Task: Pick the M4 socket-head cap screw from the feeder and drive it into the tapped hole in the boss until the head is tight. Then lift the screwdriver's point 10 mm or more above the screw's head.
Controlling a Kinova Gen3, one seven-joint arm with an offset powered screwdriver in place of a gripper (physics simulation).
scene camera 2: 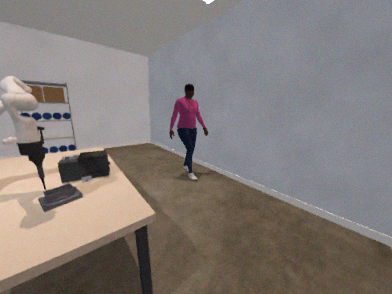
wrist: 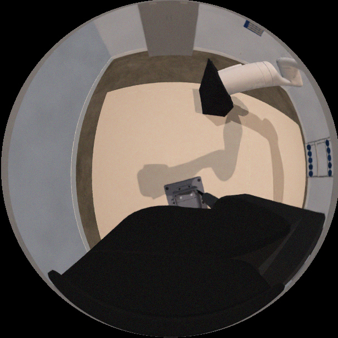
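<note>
My screwdriver points down. Its thin black tip is at the edge of the dark grey fixture plate that carries the boss, very near its surface; I cannot tell whether it touches. In the wrist view the tip is over the plate's right side, and the black tool body hides the plate's lower part. The black feeder stands behind the plate in the scene view, apart from the tip; it does not show in the wrist view. The screw and the tapped hole are too small to make out, so I cannot tell whether a screw is on the tip.
The plate lies on the light wooden table. The white arm rises at the left in the scene view. A person in a pink top is on the floor beyond the table. A shelf rack stands by the back wall.
</note>
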